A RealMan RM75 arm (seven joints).
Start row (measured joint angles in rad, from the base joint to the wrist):
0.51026 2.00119 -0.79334 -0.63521 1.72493 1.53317 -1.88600
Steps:
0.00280 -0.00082 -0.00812 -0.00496 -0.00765 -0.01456 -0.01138
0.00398 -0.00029 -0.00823 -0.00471 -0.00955 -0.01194 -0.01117
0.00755 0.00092 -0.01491 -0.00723 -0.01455 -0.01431 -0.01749
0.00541 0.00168 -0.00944 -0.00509 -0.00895 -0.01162 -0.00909
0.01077 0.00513 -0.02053 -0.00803 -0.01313 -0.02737 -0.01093
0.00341 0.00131 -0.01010 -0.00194 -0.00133 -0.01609 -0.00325
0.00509 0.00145 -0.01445 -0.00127 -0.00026 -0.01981 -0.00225
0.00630 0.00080 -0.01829 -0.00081 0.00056 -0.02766 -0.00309
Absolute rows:
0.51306 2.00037 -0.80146 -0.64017 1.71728 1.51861 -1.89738
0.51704 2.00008 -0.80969 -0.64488 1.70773 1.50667 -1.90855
0.52459 2.00100 -0.82460 -0.65211 1.69318 1.49236 -1.92604
0.53000 2.00268 -0.83404 -0.65720 1.68423 1.48074 -1.93513
0.54077 2.00781 -0.85457 -0.66523 1.67110 1.45337 -1.94606
0.54418 2.00912 -0.86467 -0.66717 1.66977 1.43728 -1.94931
0.54927 2.01057 -0.87912 -0.66844 1.66951 1.41747 -1.95156
0.55557 2.01137 -0.89741 -0.66925 1.67007 1.38981 -1.95465

